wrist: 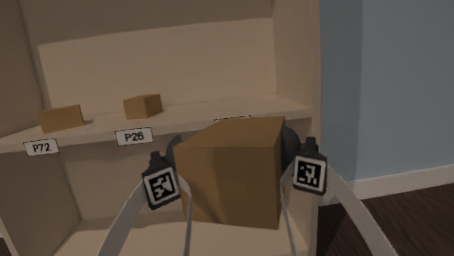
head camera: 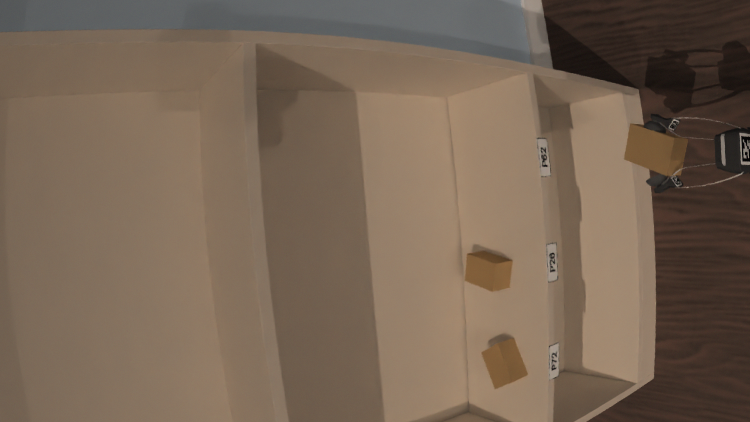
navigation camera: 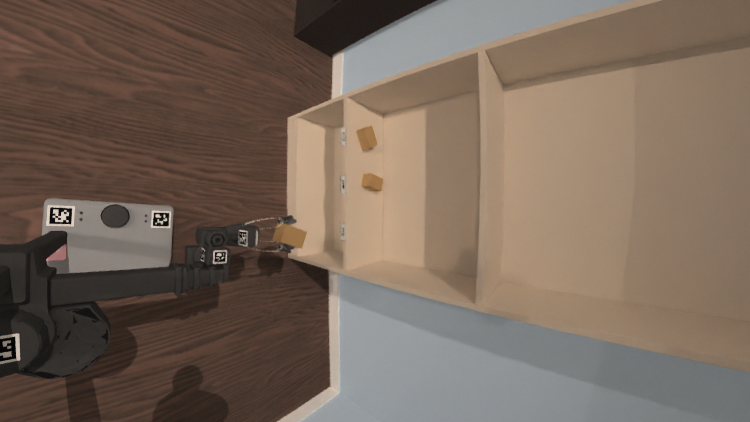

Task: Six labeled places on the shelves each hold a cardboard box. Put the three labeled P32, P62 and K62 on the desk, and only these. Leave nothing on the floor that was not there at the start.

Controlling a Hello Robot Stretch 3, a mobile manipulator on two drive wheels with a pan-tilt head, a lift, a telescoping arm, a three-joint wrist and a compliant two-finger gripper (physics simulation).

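Pixels of known places: gripper, fingertip midpoint: (head camera: 646, 154) (navigation camera: 295, 233); robot's base, origin of the base link: (navigation camera: 115, 215).
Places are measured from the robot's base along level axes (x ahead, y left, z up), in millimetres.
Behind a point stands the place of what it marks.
My gripper (head camera: 658, 153) @(x -17, y -469, z 520 mm) (navigation camera: 287, 234) @(x -17, y -469, z 520 mm) (wrist: 232, 148) @(x -17, y -469, z 520 mm) is shut on the P62 cardboard box (head camera: 650, 146) @(x -28, y -450, z 541 mm) (navigation camera: 293, 237) @(x -27, y -451, z 541 mm) (wrist: 230, 185) and holds it slightly tilted in front of the shelf unit. The P62 label (head camera: 543, 157) @(x -16, y -744, z 470 mm) (navigation camera: 343, 230) @(x -10, y -743, z 470 mm) has no box behind it; in the wrist view the held box mostly covers it. A box (head camera: 487, 270) @(x 211, y -848, z 534 mm) (navigation camera: 371, 182) @(x 212, y -834, z 535 mm) (wrist: 142, 106) stands on the shelf behind the P26 label (head camera: 551, 261) @(x 188, y -725, z 470 mm) (wrist: 134, 136). Another box (head camera: 503, 362) @(x 401, y -792, z 534 mm) (navigation camera: 366, 138) @(x 402, y -786, z 530 mm) (wrist: 62, 119) stands behind the P72 label (head camera: 553, 361) @(x 397, y -705, z 470 mm) (wrist: 41, 147). The P32 and K62 labels do not show.
The shelf unit (head camera: 367, 44) @(x -198, y -763, z 854 mm) (navigation camera: 487, 183) @(x 175, y -735, z 1061 mm) (wrist: 295, 50) stands against the blue wall (navigation camera: 398, 335) @(x -576, y -1108, z 562 mm) (wrist: 400, 90). A dark piece of furniture (navigation camera: 346, 28) @(x 1103, y -819, z 287 mm) is beyond it at the navigation view's top. My arm (navigation camera: 120, 283) @(x -98, y -15, z 634 mm) extends beside my grey base (navigation camera: 141, 233) @(x -52, y -74, z 160 mm) over the wooden floor.
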